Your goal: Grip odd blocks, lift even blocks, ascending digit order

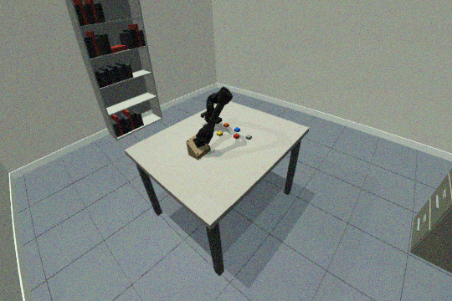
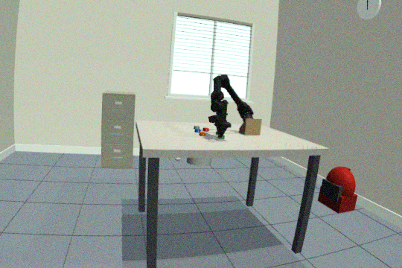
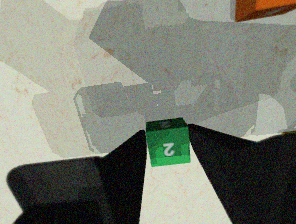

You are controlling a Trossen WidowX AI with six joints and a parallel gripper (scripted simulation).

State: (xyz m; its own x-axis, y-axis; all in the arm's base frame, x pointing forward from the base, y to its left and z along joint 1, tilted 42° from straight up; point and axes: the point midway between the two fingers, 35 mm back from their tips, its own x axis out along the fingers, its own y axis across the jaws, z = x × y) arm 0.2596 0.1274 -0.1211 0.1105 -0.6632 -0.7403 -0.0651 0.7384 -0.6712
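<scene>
The grey block lies 310 mm to the right of my gripper tip and 80 mm ahead of it. Also, from my gripper tip: yellow block 120 mm to the right, 30 mm behind; green block 10 mm behind; orange block 90 mm ahead, 70 mm to the right.
</scene>
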